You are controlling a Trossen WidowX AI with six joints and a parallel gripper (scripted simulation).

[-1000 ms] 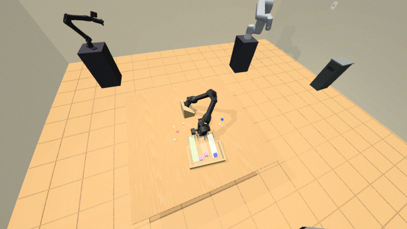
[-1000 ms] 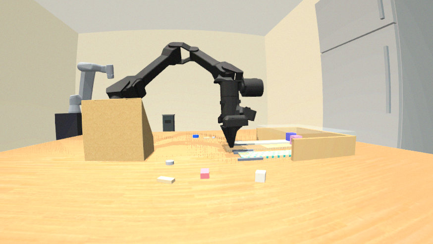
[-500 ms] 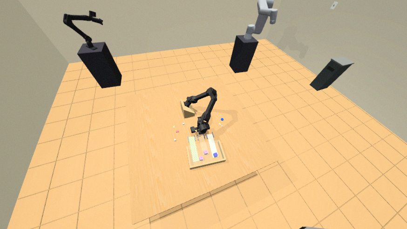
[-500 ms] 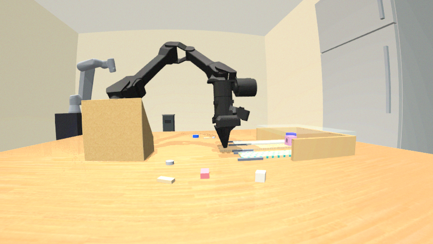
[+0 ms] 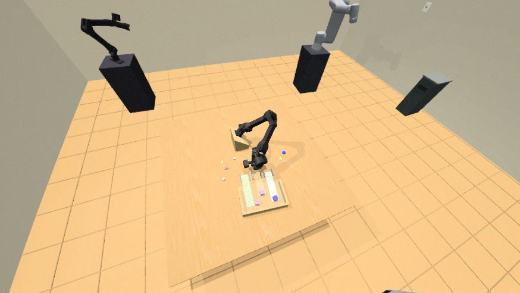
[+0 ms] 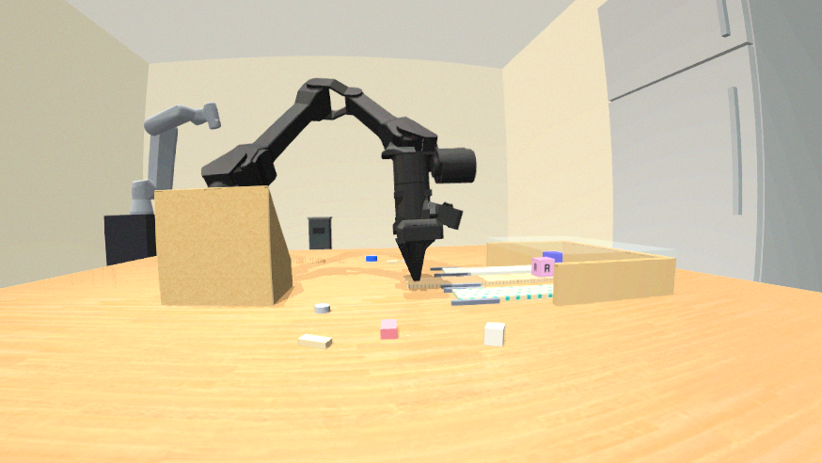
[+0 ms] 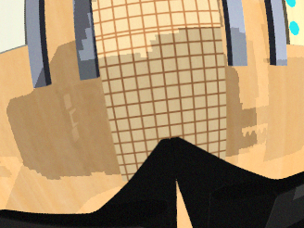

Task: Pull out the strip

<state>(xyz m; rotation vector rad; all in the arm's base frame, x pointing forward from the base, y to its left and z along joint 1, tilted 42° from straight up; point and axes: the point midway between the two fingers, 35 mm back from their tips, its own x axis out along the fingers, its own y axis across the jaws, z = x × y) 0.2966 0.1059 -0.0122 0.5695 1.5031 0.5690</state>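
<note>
My gripper tip is 14 cm to the left of the grey disc and 13 cm past it. From my gripper tip the other things lie so: pink block 22 cm to the right, 5 cm behind; blue disc 29 cm to the left, 8 cm behind; white cube 26 cm to the right, 4 cm ahead.
</note>
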